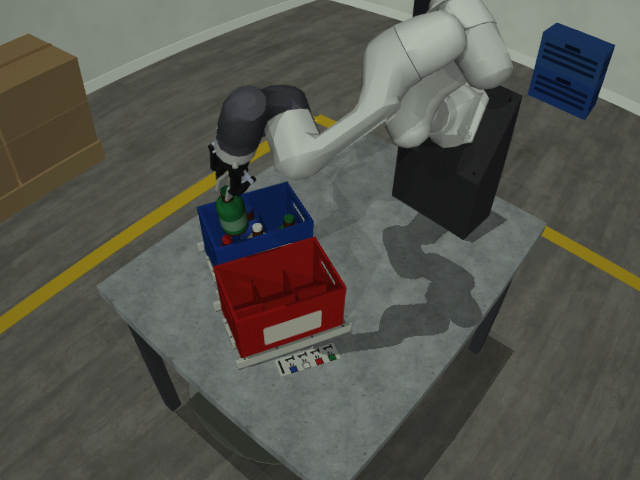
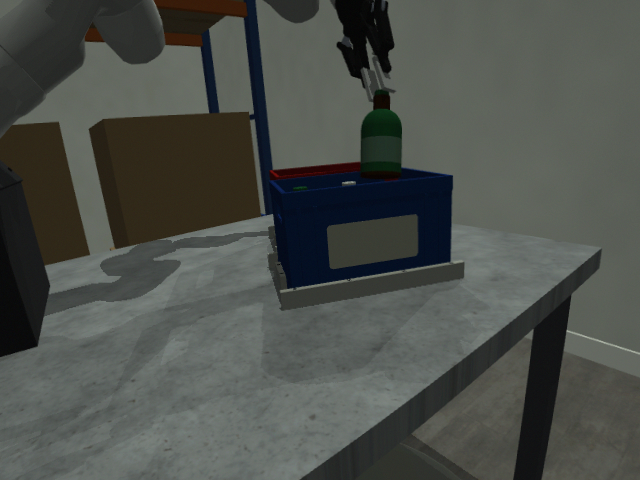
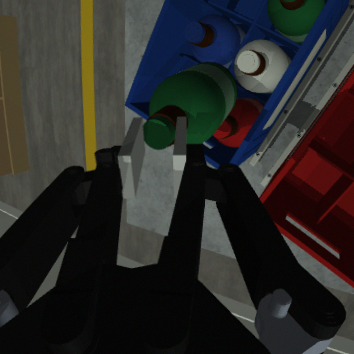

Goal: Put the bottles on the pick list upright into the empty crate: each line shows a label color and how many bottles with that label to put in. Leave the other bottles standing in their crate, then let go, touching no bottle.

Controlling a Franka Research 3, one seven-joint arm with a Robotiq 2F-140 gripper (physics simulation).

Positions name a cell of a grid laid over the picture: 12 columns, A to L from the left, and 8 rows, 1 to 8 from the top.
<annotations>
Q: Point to a green bottle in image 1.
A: At E4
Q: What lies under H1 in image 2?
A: My gripper.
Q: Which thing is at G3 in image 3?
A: A green bottle.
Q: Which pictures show the green bottle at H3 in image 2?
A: Image 1, image 2 and image 3: all of them.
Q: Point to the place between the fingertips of my gripper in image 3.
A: At F4
</annotations>
